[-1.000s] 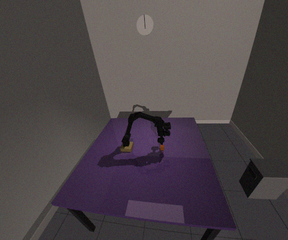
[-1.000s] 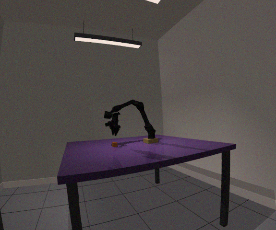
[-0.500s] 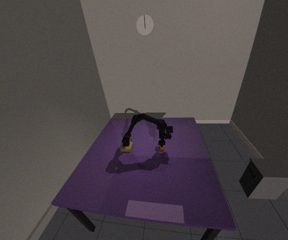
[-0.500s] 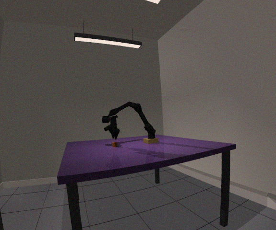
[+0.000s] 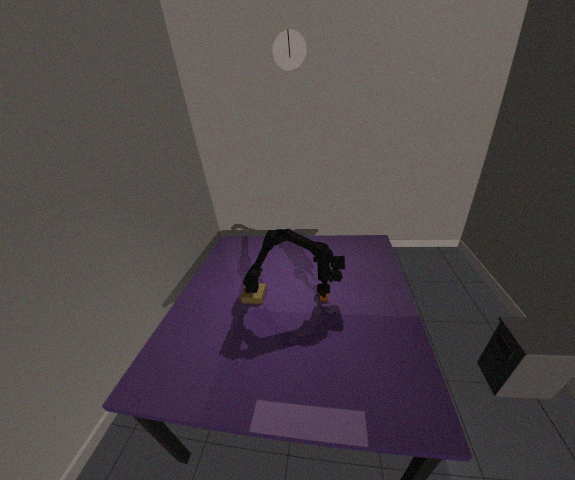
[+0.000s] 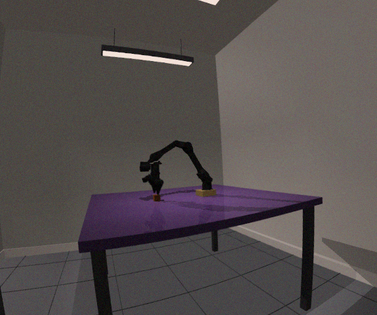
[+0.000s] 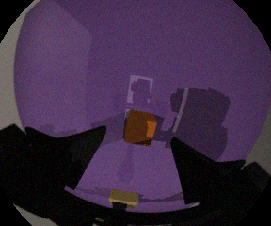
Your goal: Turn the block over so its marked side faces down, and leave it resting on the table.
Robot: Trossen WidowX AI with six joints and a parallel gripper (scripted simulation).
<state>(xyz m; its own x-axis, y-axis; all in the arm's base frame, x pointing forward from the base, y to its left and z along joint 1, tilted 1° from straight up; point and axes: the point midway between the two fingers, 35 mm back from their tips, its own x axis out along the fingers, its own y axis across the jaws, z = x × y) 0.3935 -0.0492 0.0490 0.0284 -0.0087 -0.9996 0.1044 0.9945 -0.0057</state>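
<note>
Right now my gripper tip is 1 cm past the block and 3 cm above it.
</note>
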